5 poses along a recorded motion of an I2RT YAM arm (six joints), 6.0 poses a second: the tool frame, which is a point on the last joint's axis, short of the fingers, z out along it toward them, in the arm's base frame.
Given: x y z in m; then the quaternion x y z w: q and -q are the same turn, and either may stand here.
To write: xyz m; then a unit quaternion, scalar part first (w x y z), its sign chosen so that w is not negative. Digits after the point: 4 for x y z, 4 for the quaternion.
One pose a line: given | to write
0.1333, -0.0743, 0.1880, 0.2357, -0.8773, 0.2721, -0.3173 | 0.1333, -0.0743, 0.1880, 0.3173, -0.2357, 0.8773, -0.2721
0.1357, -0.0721, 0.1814, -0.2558, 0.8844, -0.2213, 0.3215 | 0.1357, -0.0721, 0.1814, 0.3215, -0.2558, 0.8844, -0.2213
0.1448, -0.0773, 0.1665, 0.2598, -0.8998, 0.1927, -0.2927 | 0.1448, -0.0773, 0.1665, 0.2927, -0.2598, 0.8998, -0.1927
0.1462, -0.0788, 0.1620, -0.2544, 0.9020, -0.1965, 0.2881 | 0.1462, -0.0788, 0.1620, 0.2881, -0.2544, 0.9020, -0.1965
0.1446, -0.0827, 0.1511, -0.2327, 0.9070, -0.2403, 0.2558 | 0.1446, -0.0827, 0.1511, 0.2558, -0.2327, 0.9070, -0.2403
